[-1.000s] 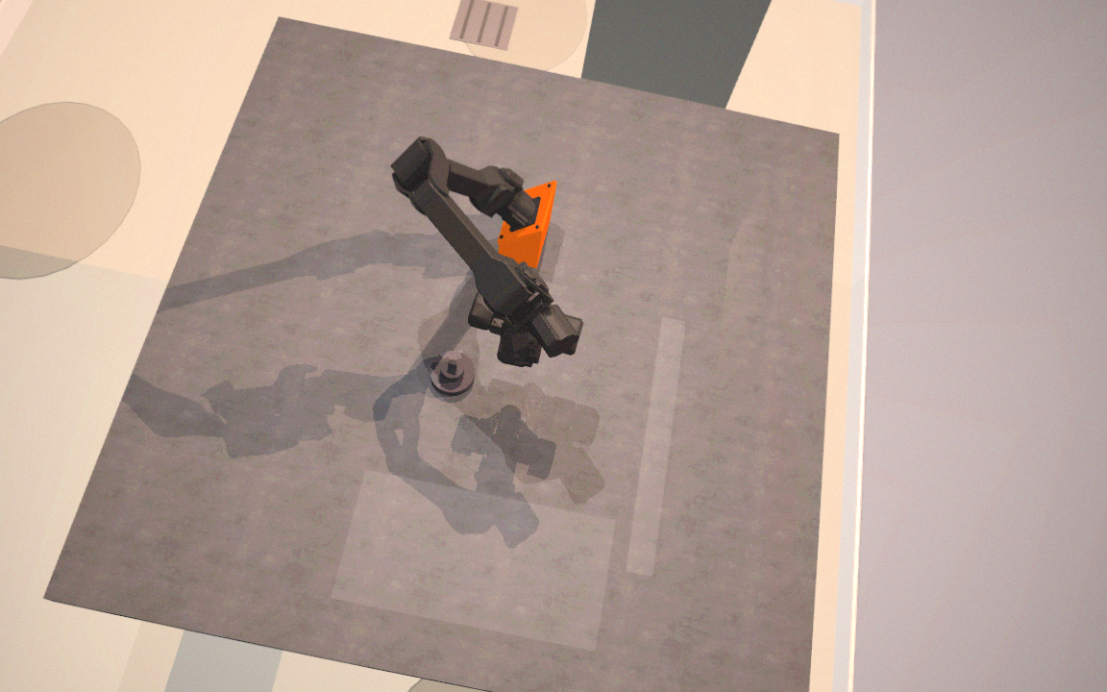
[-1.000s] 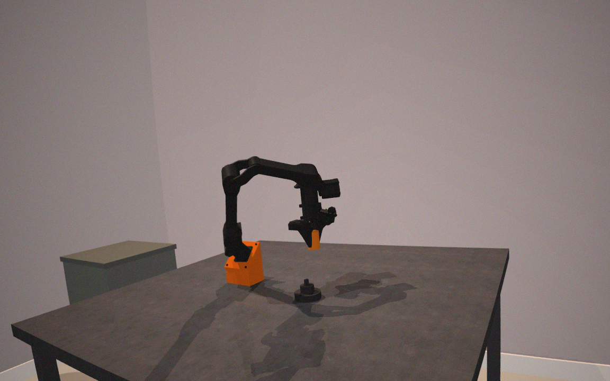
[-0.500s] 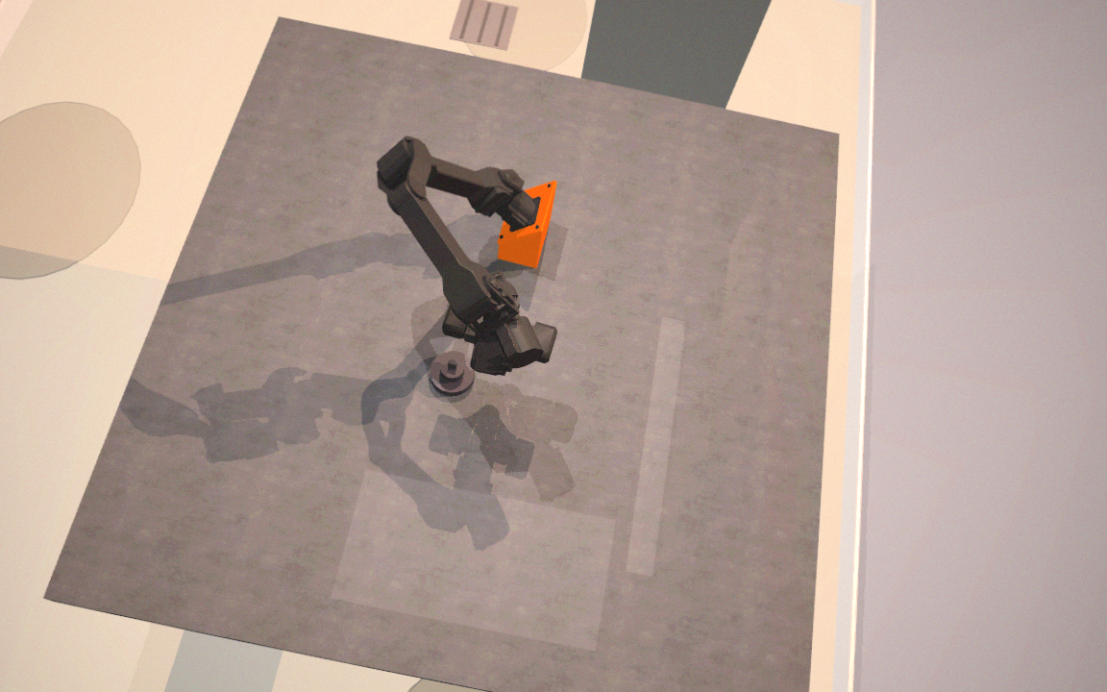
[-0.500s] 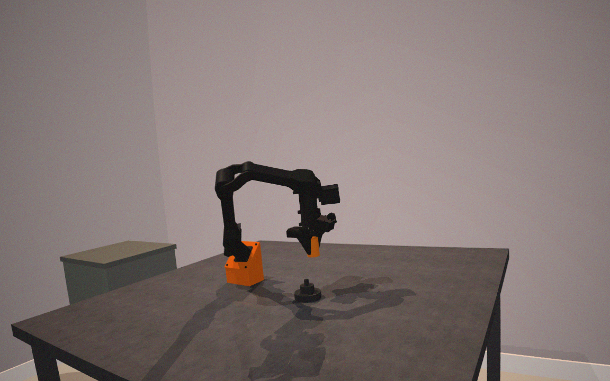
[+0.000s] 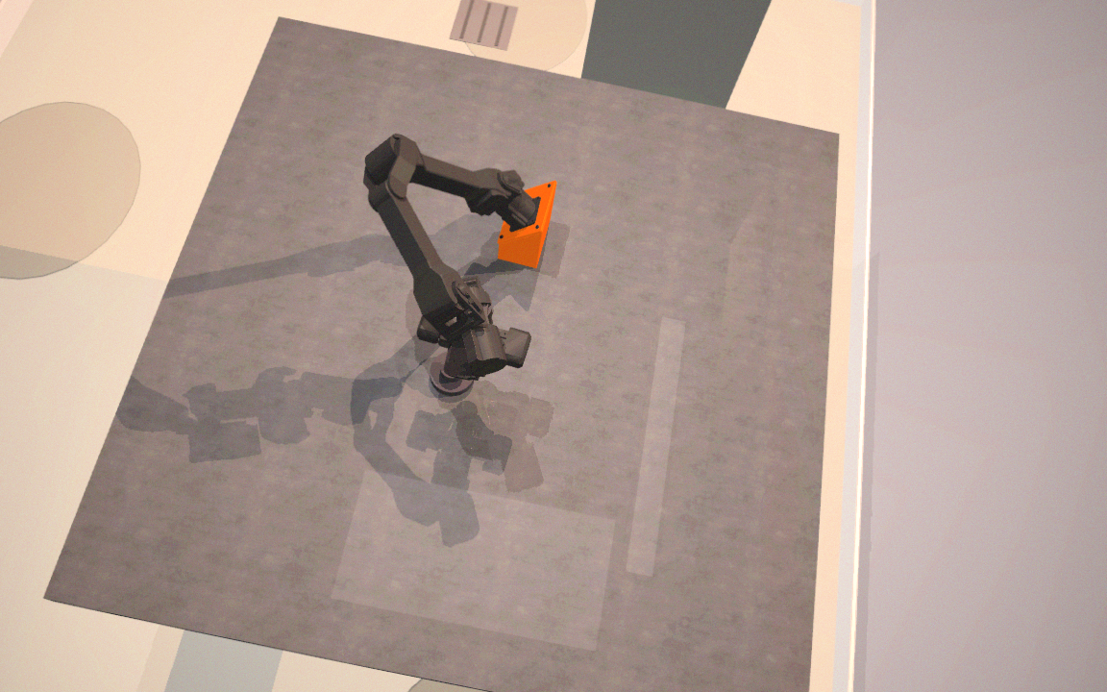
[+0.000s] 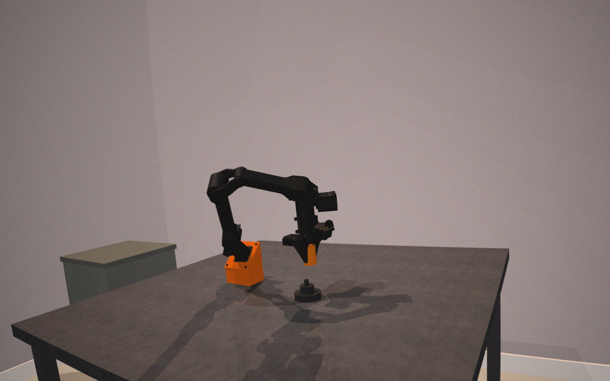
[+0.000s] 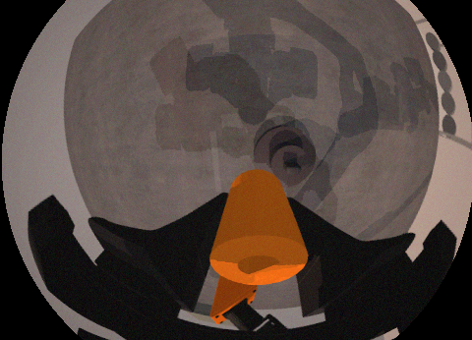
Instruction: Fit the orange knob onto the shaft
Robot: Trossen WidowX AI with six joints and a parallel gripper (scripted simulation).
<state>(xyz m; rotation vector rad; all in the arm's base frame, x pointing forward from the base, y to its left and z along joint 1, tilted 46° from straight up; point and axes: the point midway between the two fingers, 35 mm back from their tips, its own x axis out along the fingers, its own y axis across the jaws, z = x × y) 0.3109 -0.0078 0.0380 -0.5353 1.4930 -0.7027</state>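
Now: gripper tip 40 mm to the left of the dark round pedestal and 80 mm above it. Round my gripper tip: orange knob: 20 mm above.
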